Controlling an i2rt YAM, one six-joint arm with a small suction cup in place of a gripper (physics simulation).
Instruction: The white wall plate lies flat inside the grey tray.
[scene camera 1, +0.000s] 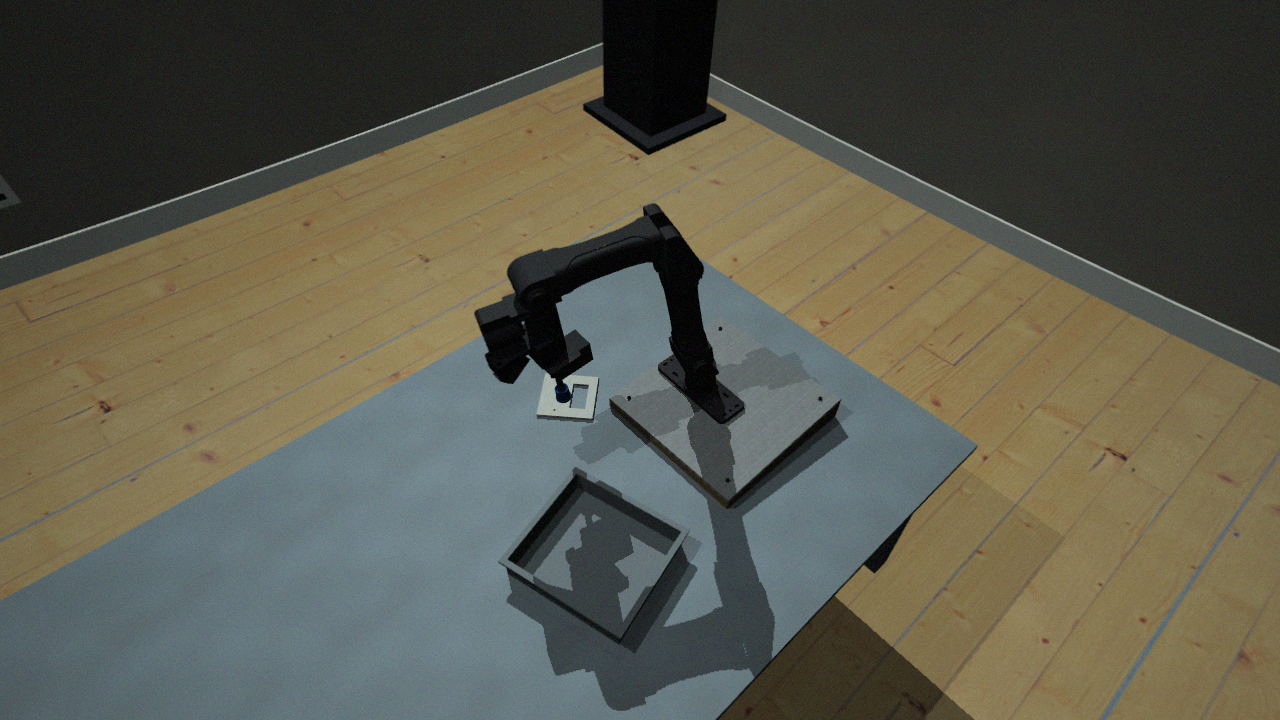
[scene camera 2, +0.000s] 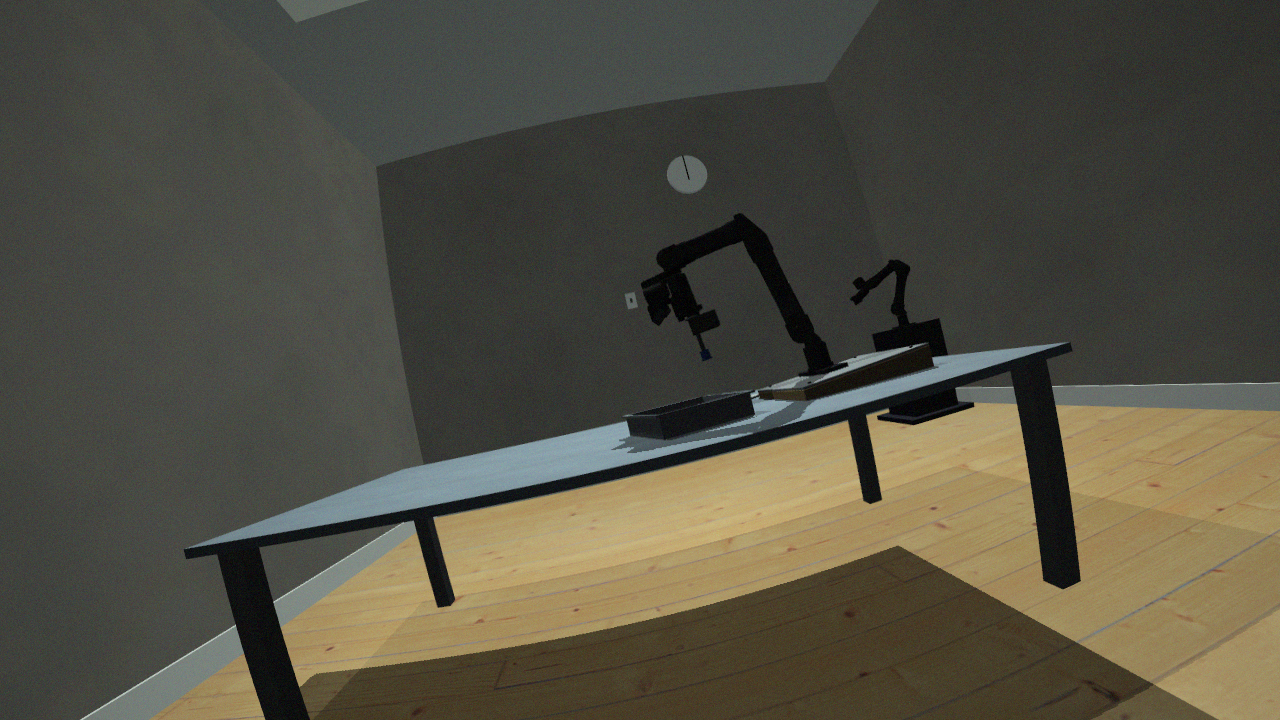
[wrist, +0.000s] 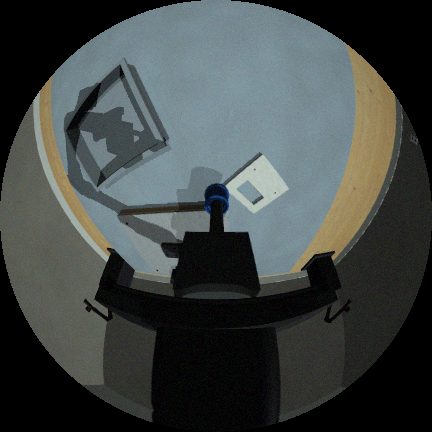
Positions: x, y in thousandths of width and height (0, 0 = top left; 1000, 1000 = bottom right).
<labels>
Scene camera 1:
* my suction cup: 439, 552
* grey tray: 463, 765, on the table
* white wall plate: 428, 562, on the table
</labels>
